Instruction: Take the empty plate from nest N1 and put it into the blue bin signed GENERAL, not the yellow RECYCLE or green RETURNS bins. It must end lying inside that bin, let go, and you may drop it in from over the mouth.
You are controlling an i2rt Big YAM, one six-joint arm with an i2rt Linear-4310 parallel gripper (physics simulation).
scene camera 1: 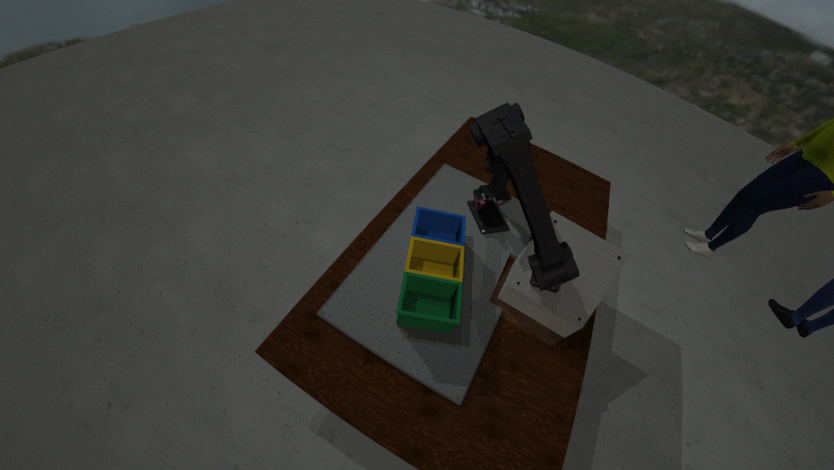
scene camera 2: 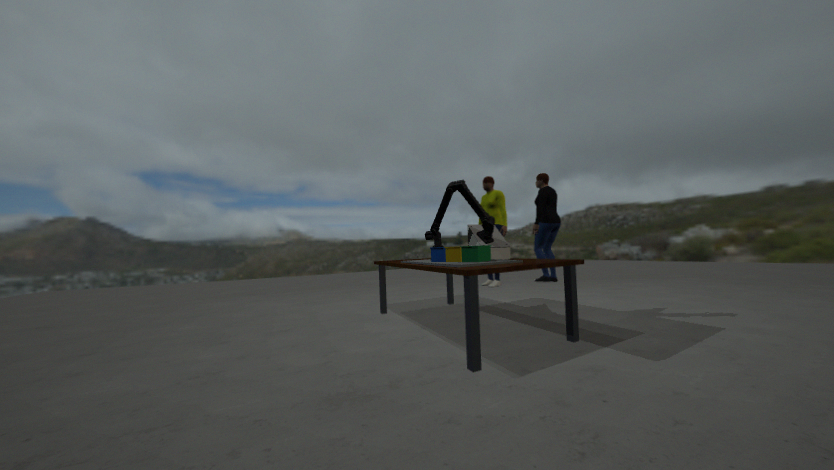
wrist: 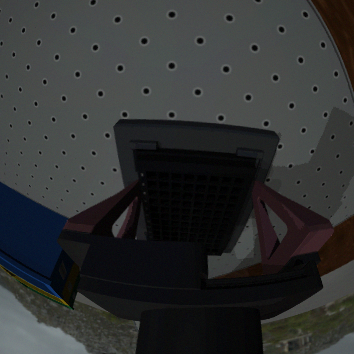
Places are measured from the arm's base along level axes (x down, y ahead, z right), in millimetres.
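Pixels of known places: gripper, fingertip midpoint: [scene camera 1: 486,208] [wrist: 197,185]; arm's base, link origin: [scene camera 1: 548,269] [scene camera 2: 484,237].
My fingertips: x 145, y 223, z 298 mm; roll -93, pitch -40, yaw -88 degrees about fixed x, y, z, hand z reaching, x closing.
Observation:
Ahead of a thing's pixels: the offset from my fingertips to its middle. "pt": to the spot under its first point.
The dark plate @(dx -6, dy -16, dz -27 mm) [scene camera 1: 491,214] [wrist: 195,210], with a grid of wells, lies in a dark rectangular nest @(dx +5, dy -15, dz -27 mm) [wrist: 195,132] on the grey pegboard. No N1 label is legible. My gripper [scene camera 1: 490,202] [wrist: 197,185] is open above the nest, its pinkish fingers standing at the plate's two long sides in the wrist view, with nothing held. The exact height of the fingertips is hard to tell. The blue bin @(dx -37, dy +102, dz -374 mm) [scene camera 1: 441,219] [scene camera 2: 437,254] [wrist: 30,230] stands beside the nest. Its inner floor shows no plate in scene camera 1. Its GENERAL sign is not legible.
The yellow bin [scene camera 1: 434,254] [scene camera 2: 453,254] adjoins the blue one, and the green bin @(pt dx -47, dy +50, dz -554 mm) [scene camera 1: 428,322] [scene camera 2: 476,253] follows in the same row. The pale arm base block [scene camera 1: 589,262] stands at the right. Two people [scene camera 2: 494,207] [scene camera 2: 546,204] stand beyond the table.

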